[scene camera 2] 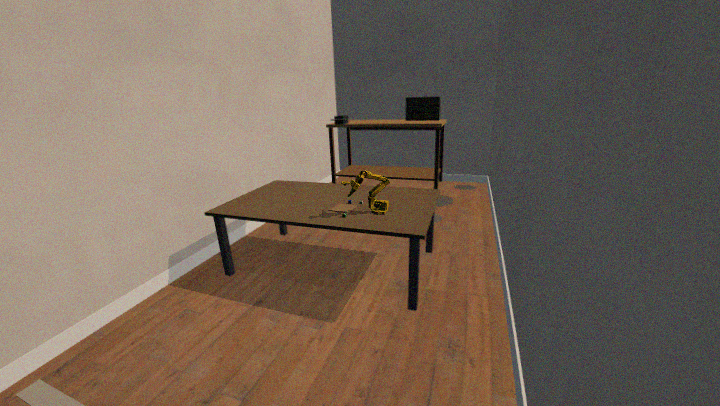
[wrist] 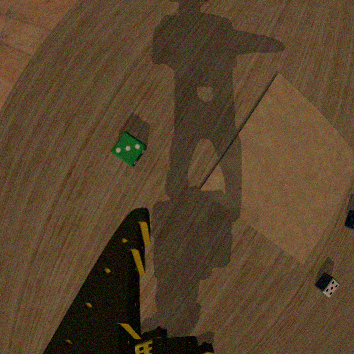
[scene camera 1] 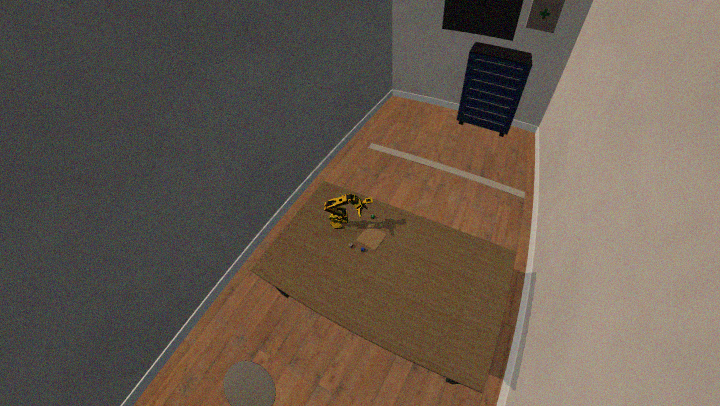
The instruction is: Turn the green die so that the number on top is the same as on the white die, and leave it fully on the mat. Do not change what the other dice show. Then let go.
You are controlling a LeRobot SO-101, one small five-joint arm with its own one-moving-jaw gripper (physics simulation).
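Frame: origin at the arm's base, x back, y right, z up, level; centimetres.
Seen in the pictures: hand, its tool point: [scene camera 2: 348,196] [wrist: 148,221] [scene camera 1: 367,208]; arm's base, origin of its link: [scene camera 2: 376,211] [wrist: 173,349] [scene camera 1: 341,223].
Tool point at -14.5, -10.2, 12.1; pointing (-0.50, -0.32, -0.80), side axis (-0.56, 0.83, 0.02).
Observation:
Pixels of each thing's top centre, then the offset from my tool point to it, as dx, dy, dz. Level surfaces: height alone.
- green die, centre of its top: [wrist: 127,147] [scene camera 2: 344,213] [scene camera 1: 372,215] -1.8, -3.4, -10.1
- square tan mat, centre of its top: [wrist: 298,170] [scene camera 1: 371,237] [scene camera 2: 343,207] -8.2, +10.8, -11.7
- white die, centre of its top: [wrist: 331,287] [scene camera 1: 350,244] [scene camera 2: 361,200] +0.3, +22.2, -10.1
- blue die, centre of its top: [scene camera 1: 362,248] [scene camera 2: 349,200] -7.7, +21.5, -10.1
- table, height of its surface: dz -12.1
The green die [scene camera 1: 373,216] [scene camera 2: 344,215] [wrist: 128,148] lies on the table beside the mat, apart from it; its top shows three white pips in a row. The square tan mat [scene camera 1: 371,238] [scene camera 2: 343,207] [wrist: 295,170] is bare. The white die [scene camera 1: 351,245] [scene camera 2: 361,202] [wrist: 330,287] lies on the table past the mat's far side from the green die; its lit face has several black pips. My gripper [scene camera 1: 366,207] [scene camera 2: 346,189] is fully open and empty, above the table. In the wrist view one notched jaw [wrist: 117,280] shows, its tip drawn below the green die.
The blue die [scene camera 1: 363,249] [scene camera 2: 349,201] [wrist: 351,219] lies on the table near the white die, cut off by the wrist view's right edge. The arm's shadow crosses the table and part of the mat. The table [scene camera 1: 413,302] [scene camera 2: 282,201] has an edge near the green die's side.

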